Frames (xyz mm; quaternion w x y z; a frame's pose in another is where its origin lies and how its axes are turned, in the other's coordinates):
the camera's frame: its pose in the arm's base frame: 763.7 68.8 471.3 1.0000 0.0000 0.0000 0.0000
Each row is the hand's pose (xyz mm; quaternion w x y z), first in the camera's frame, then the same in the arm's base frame.
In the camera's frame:
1: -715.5 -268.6 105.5 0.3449 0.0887 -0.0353 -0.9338
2: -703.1 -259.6 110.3 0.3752 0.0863 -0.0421 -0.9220
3: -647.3 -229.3 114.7 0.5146 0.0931 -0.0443 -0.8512
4: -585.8 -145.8 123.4 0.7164 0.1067 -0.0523 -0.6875
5: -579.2 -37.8 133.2 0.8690 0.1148 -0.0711 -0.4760
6: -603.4 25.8 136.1 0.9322 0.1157 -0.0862 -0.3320
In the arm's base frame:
1: 48.2 -199.8 576.8 0.3449 0.0887 -0.0353 -0.9338
2: 60.6 -190.8 581.6 0.3752 0.0863 -0.0421 -0.9220
3: 116.4 -160.5 586.0 0.5146 0.0931 -0.0443 -0.8512
4: 177.9 -77.0 594.7 0.7164 0.1067 -0.0523 -0.6875
5: 184.5 31.0 604.5 0.8690 0.1148 -0.0711 -0.4760
6: 160.3 94.6 607.4 0.9322 0.1157 -0.0862 -0.3320

